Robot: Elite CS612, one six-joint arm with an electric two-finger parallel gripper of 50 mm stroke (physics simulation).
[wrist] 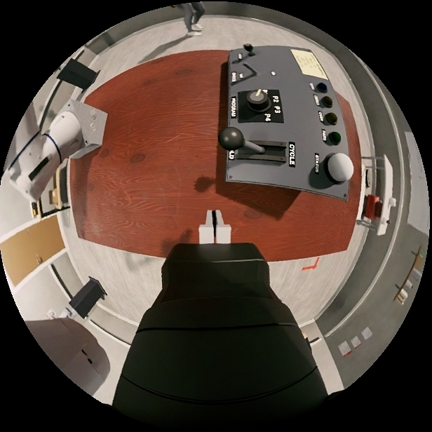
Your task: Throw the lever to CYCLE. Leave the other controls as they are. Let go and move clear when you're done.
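The lever has a black ball knob (pixel 231 138) on a grey shaft (pixel 254 146) that rises from a slotted guide on the grey control panel (pixel 300 145). The knob leans toward the HOLD end, over the panel's left edge, and partly covers that label. The CYCLE label (pixel 292 154) is at the guide's right end. My gripper (pixel 213 218) is shut with nothing between its fingers. In the view it is below the knob and slightly left of it, apart from the lever and the panel.
The panel also bears a PROGRAM knob (pixel 258 100) pointing at P1, a small black-tipped switch (pixel 248 48), several dark round buttons and a white STATUS dome (pixel 340 167). It stands on a red-brown wooden table (pixel 145 110). A white robot arm (pixel 62 132) is at the left.
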